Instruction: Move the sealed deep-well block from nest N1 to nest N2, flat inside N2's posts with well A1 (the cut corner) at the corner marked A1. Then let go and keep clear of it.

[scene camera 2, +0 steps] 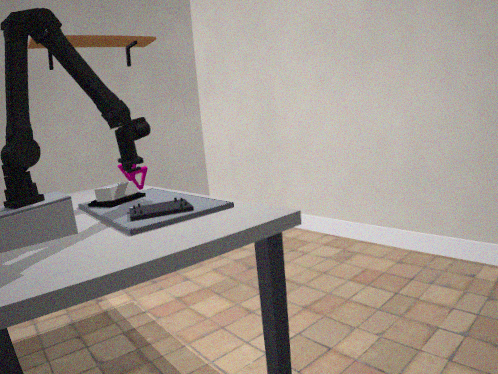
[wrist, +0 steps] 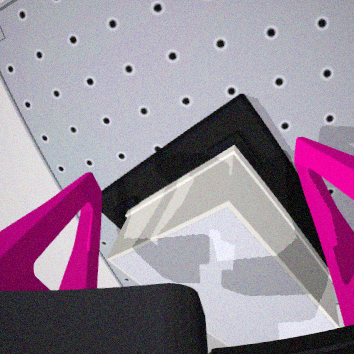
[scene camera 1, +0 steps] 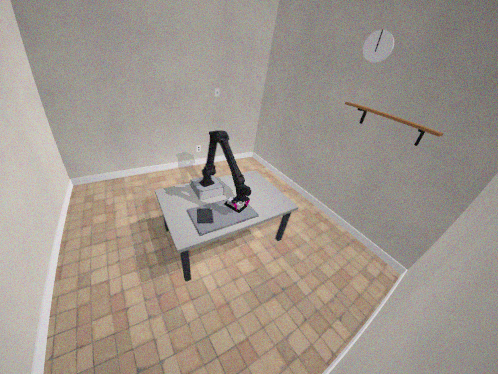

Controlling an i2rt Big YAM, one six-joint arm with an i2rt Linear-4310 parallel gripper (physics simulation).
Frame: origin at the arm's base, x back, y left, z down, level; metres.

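Seen in the pictures: gripper, fingertip midpoint: [scene camera 2: 136, 185] [wrist: 193, 165] [scene camera 1: 241, 207]; arm's base, origin of the base link: [scene camera 2: 24, 203] [scene camera 1: 207, 183].
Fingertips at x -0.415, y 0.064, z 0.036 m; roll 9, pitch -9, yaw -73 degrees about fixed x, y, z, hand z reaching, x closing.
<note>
Offsets run from my fingertips to a thing's top centre. Level surfaces: height alone.
The sealed deep-well block {dx +0.079, dy +0.011, dz -0.021 m} [scene camera 2: 111, 193] [wrist: 200, 225], pale with a lighter top, sits in the black nest N1 {dx +0.080, dy +0.012, dz +0.019 m} [scene camera 2: 118, 201] [wrist: 192, 142]. The other black nest, N2 {dx +0.121, dy -0.281, dz +0.015 m} [scene camera 1: 205, 216] [scene camera 2: 160, 209], holds no block; small posts stand up from it. My gripper [scene camera 1: 242, 203] [scene camera 2: 136, 183] [wrist: 193, 165] is open and empty, with its magenta fingers above N1. In the wrist view the fingers show on the left and right of the block, whose near part is hidden by the gripper body. I cannot tell the cut corner or the A1 mark.
Both nests stand on a grey board with holes {dx +0.072, dy -0.135, dz +0.037 m} [scene camera 1: 225, 223] [scene camera 2: 215, 202] [wrist: 150, 87] on the table {dz +0.050 m} [scene camera 1: 175, 235] [scene camera 2: 270, 215]. The arm's grey base block [scene camera 1: 211, 192] [scene camera 2: 45, 217] stands behind the board. A wooden rail [scene camera 1: 395, 119] [scene camera 2: 100, 41] is on the wall.
</note>
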